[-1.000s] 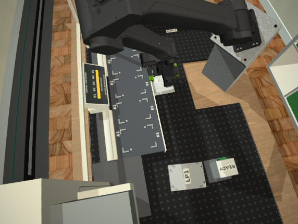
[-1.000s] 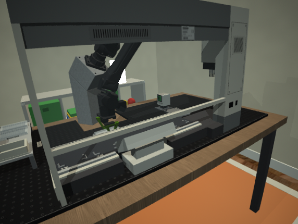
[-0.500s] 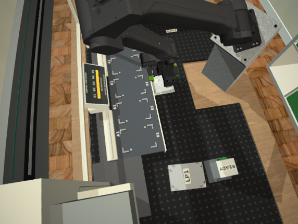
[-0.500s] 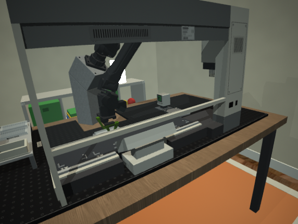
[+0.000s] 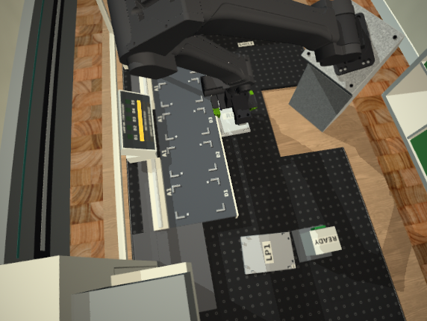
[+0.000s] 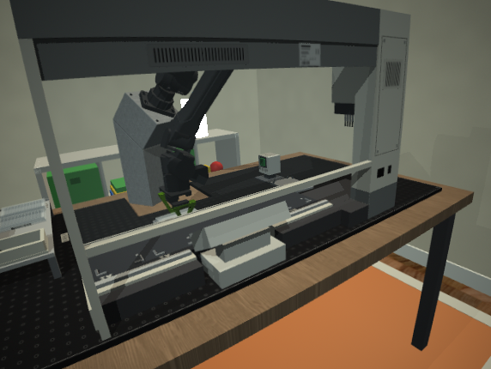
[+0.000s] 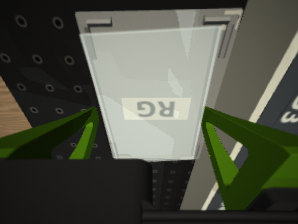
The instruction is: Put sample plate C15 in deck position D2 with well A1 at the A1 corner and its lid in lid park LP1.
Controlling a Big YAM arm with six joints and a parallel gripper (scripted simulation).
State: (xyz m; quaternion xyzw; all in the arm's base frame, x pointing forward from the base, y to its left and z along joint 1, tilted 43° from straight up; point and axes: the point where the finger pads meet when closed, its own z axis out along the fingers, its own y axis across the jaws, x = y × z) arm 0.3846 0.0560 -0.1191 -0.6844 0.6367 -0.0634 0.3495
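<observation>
My hand is right at the clear plate lid. From my hand the other things lie so: cream reservoir 40 cm to the right, 12 cm ahead, 5 cm above; then regrip nest RG 1 cm below; then shelf label 34 cm to the right, 6 cm behind, 2 cm below.
</observation>
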